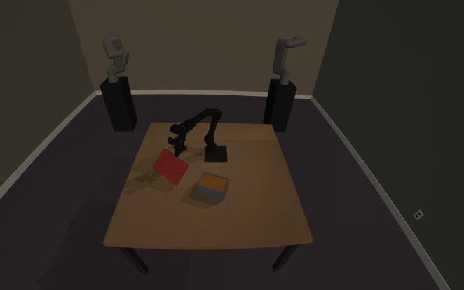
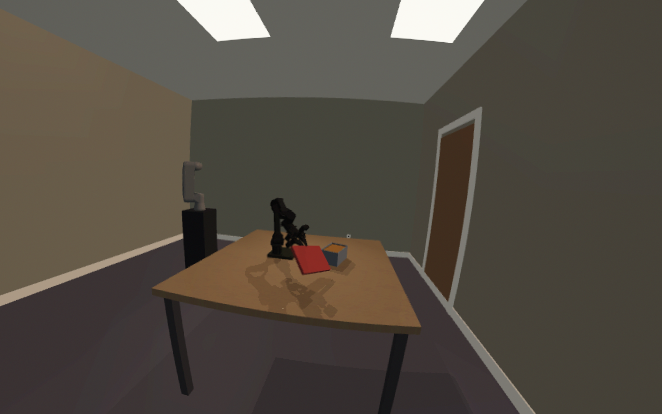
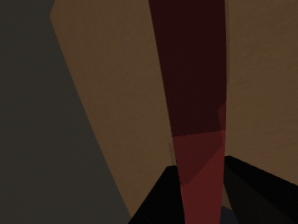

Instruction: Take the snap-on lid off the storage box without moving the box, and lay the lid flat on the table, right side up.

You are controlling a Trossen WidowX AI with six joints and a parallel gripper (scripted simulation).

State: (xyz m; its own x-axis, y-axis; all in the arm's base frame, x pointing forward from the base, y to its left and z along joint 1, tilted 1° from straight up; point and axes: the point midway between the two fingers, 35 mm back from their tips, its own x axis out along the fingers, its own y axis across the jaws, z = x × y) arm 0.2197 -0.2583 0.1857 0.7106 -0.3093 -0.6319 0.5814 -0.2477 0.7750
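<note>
My gripper tip is now 5 cm to the left of the snap-on lid, 5 cm above it and 4 cm short of it. The rest, counted from my gripper tip: grey storage box 26 cm to the left, 18 cm ahead, 13 cm below.
</note>
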